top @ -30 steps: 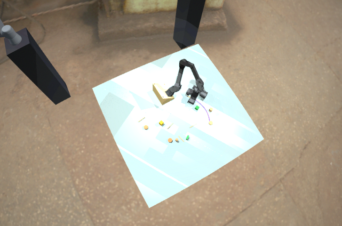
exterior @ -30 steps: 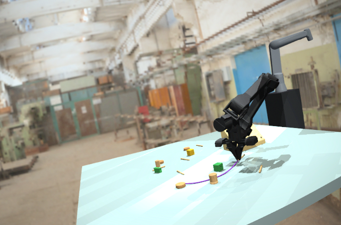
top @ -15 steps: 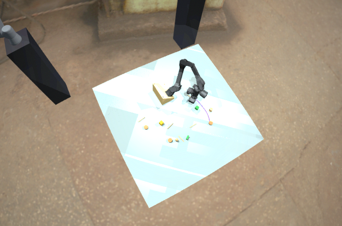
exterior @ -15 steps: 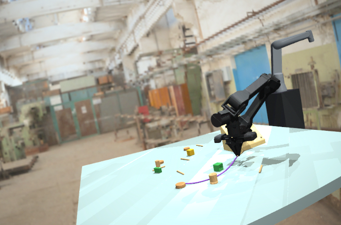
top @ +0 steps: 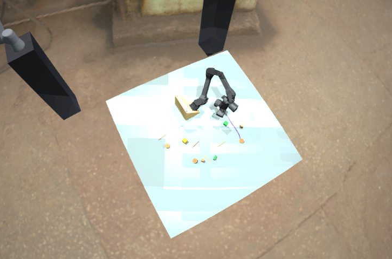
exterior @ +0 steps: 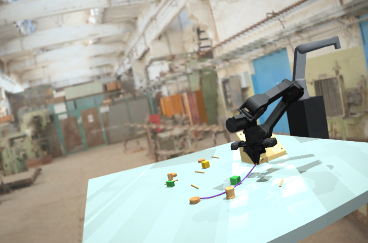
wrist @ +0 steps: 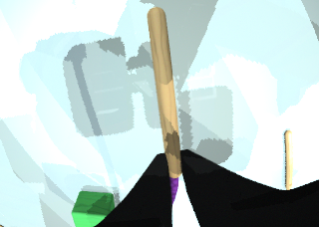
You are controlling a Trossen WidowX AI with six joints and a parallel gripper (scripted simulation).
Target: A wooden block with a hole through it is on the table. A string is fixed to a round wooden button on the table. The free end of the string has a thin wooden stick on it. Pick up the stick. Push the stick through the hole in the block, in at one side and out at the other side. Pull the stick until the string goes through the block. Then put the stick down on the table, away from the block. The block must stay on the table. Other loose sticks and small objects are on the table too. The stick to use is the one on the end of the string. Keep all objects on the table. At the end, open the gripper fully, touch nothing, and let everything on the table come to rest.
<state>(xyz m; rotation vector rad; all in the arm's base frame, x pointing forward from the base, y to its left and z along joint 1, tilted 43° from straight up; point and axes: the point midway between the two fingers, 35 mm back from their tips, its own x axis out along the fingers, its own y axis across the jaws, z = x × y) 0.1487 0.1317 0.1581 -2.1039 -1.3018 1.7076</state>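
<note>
My gripper tip is 10 cm short of the green cube, 2 cm to the left of it and 4 cm above it. Round my gripper tip: thin wooden stick: 1 cm behind, 1 cm to the right; then round wooden button: 29 cm ahead, 2 cm to the left, 5 cm below; then yellow cube: 6 cm ahead, 40 cm to the right, 4 cm below.
</note>
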